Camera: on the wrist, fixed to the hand. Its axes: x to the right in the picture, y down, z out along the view.
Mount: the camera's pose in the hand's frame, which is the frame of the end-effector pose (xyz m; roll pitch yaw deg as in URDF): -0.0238 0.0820 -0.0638 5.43 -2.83 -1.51
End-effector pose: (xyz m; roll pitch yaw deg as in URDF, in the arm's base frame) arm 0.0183 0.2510 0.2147 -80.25 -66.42 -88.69
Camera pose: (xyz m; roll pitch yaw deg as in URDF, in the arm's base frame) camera -0.0290 0.1755 0.1562 -81.18 -68.25 -81.84
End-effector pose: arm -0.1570 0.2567 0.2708 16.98 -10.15 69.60
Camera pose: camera -0.2539 0.2747 0.2301 22.83 -12.41 67.28
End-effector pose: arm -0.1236 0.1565 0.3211 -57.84 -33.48 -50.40
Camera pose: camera -0.1079 0.1212 0.2217 -53.58 -36.25 -48.43
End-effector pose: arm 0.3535 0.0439 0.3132 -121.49 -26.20 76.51
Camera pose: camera 0.4468 0.0162 0.2699 -117.66 -25.96 80.07
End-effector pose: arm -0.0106 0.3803 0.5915 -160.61 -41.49 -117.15
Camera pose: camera -0.0802 0.4606 0.6004 -157.20 -39.28 -114.10
